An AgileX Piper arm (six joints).
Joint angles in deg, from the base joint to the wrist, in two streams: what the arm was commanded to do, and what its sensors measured. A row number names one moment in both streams.
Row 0, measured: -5.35, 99.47, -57.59, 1.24, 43.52, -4.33
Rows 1 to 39, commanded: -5.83, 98.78, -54.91, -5.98, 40.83, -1.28; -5.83, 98.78, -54.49, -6.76, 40.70, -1.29; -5.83, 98.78, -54.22, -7.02, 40.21, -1.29; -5.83, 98.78, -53.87, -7.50, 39.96, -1.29; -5.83, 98.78, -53.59, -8.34, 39.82, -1.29; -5.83, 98.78, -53.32, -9.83, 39.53, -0.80; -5.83, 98.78, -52.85, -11.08, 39.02, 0.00; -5.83, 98.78, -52.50, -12.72, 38.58, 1.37; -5.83, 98.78, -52.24, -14.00, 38.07, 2.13; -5.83, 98.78, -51.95, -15.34, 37.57, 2.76; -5.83, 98.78, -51.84, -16.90, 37.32, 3.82; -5.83, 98.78, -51.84, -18.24, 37.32, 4.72; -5.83, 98.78, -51.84, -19.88, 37.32, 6.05; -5.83, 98.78, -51.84, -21.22, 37.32, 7.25; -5.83, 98.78, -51.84, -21.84, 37.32, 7.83; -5.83, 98.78, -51.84, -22.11, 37.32, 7.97; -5.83, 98.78, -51.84, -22.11, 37.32, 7.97; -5.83, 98.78, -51.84, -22.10, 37.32, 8.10; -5.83, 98.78, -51.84, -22.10, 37.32, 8.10; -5.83, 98.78, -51.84, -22.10, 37.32, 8.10; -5.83, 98.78, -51.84, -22.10, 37.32, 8.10; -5.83, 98.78, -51.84, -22.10, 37.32, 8.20; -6.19, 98.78, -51.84, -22.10, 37.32, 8.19; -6.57, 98.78, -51.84, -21.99, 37.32, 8.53; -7.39, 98.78, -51.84, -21.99, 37.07, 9.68; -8.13, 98.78, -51.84, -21.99, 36.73, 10.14; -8.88, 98.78, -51.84, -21.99, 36.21, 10.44; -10.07, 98.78, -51.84, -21.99, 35.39, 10.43; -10.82, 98.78, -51.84, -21.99, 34.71, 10.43; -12.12, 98.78, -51.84, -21.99, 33.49, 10.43; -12.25, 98.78, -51.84, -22.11, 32.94, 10.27; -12.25, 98.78, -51.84, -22.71, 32.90, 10.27; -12.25, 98.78, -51.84, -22.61, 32.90, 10.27; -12.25, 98.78, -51.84, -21.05, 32.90, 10.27; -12.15, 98.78, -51.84, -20.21, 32.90, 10.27; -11.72, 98.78, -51.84, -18.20, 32.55, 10.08; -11.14, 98.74, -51.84, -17.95, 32.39, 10.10; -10.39, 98.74, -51.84, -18.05, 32.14, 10.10; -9.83, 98.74, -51.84, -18.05, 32.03, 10.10
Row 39, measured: -10.80, 98.97, -51.70, -15.07, 35.62, 10.09
